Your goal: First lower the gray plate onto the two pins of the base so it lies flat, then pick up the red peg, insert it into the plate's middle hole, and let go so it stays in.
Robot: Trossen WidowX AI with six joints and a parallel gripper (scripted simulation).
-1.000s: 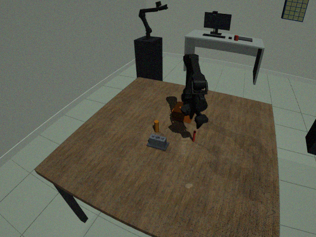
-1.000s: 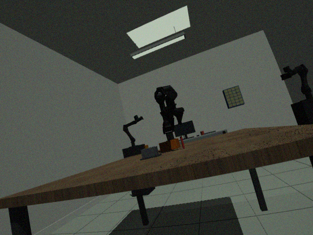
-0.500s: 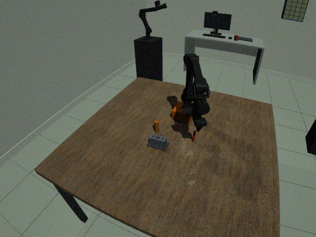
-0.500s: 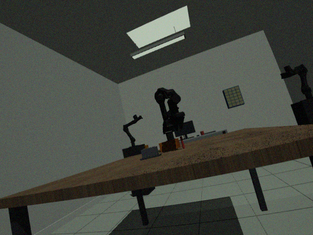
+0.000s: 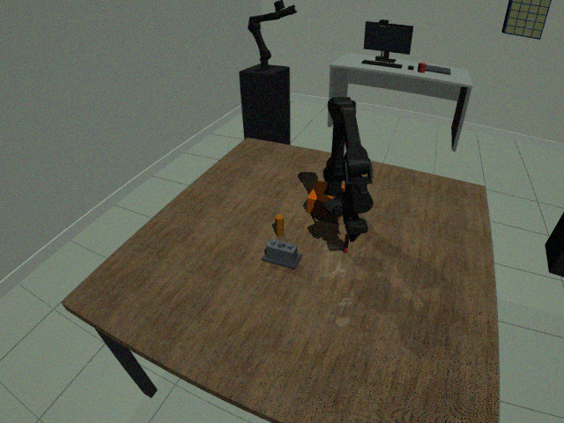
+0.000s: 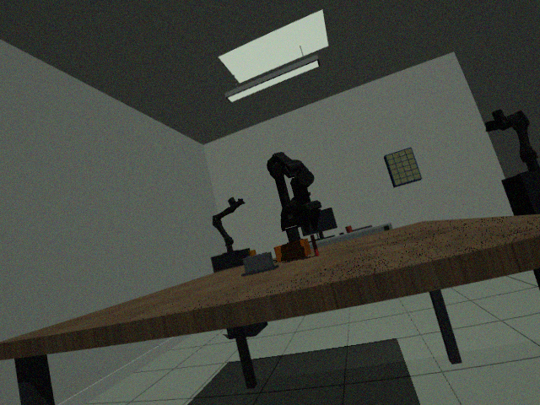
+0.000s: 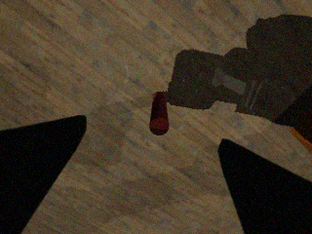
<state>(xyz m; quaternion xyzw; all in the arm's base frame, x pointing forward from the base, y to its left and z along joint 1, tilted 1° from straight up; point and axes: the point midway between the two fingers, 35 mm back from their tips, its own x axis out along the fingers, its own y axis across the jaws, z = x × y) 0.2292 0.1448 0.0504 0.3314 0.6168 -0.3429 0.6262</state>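
The dark red peg is 50 mm below my gripper tip. From my gripper tip the other things lie so: gray base 180 mm to the right, 130 mm ahead, 80 mm below; then gray plate 180 mm to the right, 130 mm ahead, 50 mm below; then orange cylinder 250 mm to the right, 50 mm below, 20 mm ahead.
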